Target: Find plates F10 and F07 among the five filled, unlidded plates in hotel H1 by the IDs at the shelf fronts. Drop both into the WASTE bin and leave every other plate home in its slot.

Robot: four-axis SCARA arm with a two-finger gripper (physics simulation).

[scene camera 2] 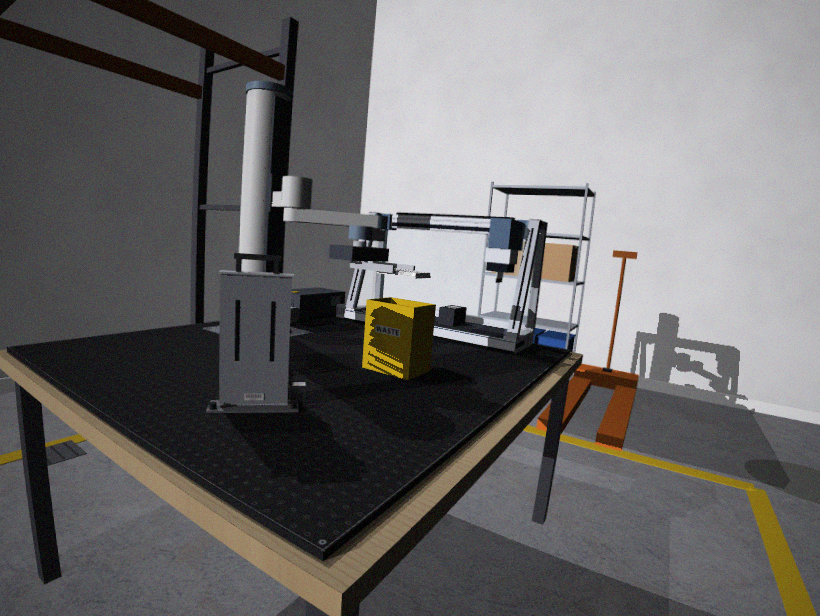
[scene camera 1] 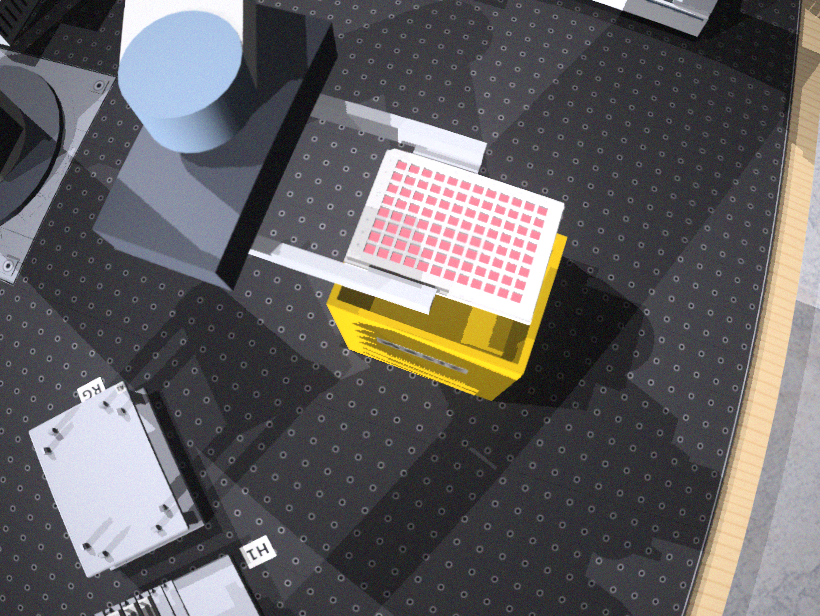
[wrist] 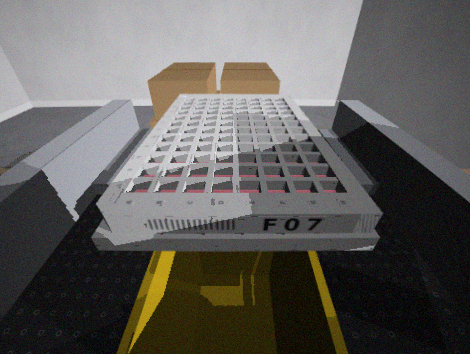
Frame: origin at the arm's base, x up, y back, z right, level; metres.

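Seen in the pictures: gripper, fingertip midpoint: (scene camera 2: 404, 269) (scene camera 1: 458, 226) (wrist: 235, 119).
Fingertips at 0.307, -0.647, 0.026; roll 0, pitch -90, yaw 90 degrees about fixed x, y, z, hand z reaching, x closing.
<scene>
Pixels of each thing's middle, then the offset from my fingertips to it, as dx, dy, dz. "spot": a spot on its surface instead.
- Plate F07, body centre: (wrist: 235, 138) (scene camera 1: 457, 232) (scene camera 2: 403, 272) -0.011, +0.000, +0.000
- yellow WASTE bin, body centre: (scene camera 1: 443, 301) (wrist: 235, 296) (scene camera 2: 398, 336) -0.194, +0.000, +0.000
- hotel H1, surface spot: (scene camera 1: 215, 586) spot: -0.286, +0.128, +0.342
- RG sign, body centre: (scene camera 1: 92, 392) -0.294, +0.340, +0.202
- H1 sign, body centre: (scene camera 1: 257, 552) -0.294, +0.100, +0.292
- tall grey tower, surface spot: (scene camera 2: 255, 344) spot: -0.157, +0.055, +0.466
My gripper (scene camera 1: 457, 228) (wrist: 235, 119) is shut on plate F07, a white plate with pink-red filled wells, gripped at its two long sides. Plate F07 (scene camera 1: 464, 238) (scene camera 2: 418, 273) (wrist: 220, 223) is level, and its ID reads clearly in the wrist view. It is held above the yellow WASTE bin (scene camera 1: 424, 351) (scene camera 2: 387, 344) (wrist: 325, 305), apart from the rim. The plate hides part of the bin's opening in scene camera 1. No ID F10 is readable in any view. Part of hotel H1 (scene camera 1: 215, 586) shows at the lower left in scene camera 1; its shelf IDs are not readable.
A grey stand (scene camera 1: 109, 480) with small pegs is by the RG sign (scene camera 1: 92, 389). The H1 sign (scene camera 1: 258, 551) lies near the hotel. In scene camera 2 a tall grey tower (scene camera 2: 255, 344) stands at the bin's left, and a gantry frame (scene camera 2: 533, 285) stands behind the bin.
</scene>
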